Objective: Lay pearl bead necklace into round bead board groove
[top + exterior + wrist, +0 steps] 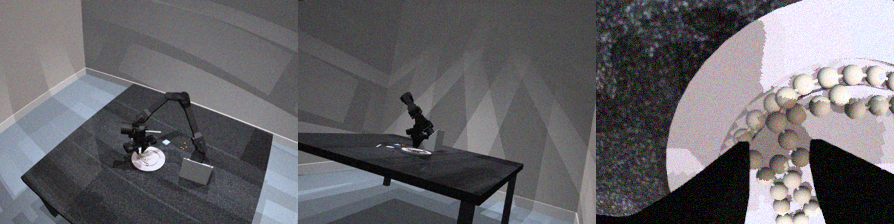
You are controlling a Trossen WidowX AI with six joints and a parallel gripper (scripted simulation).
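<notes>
Right now the round white bead board is 50 mm behind my gripper tip, 20 mm to the right of it and 30 mm below it. From my gripper tip the other things lie so: small white block: 110 mm ahead, 110 mm to the right, 20 mm below; then small blue cube: 70 mm behind, 190 mm to the right, 30 mm below; then thin white stick: 60 mm ahead, 240 mm to the right, 30 mm below.
</notes>
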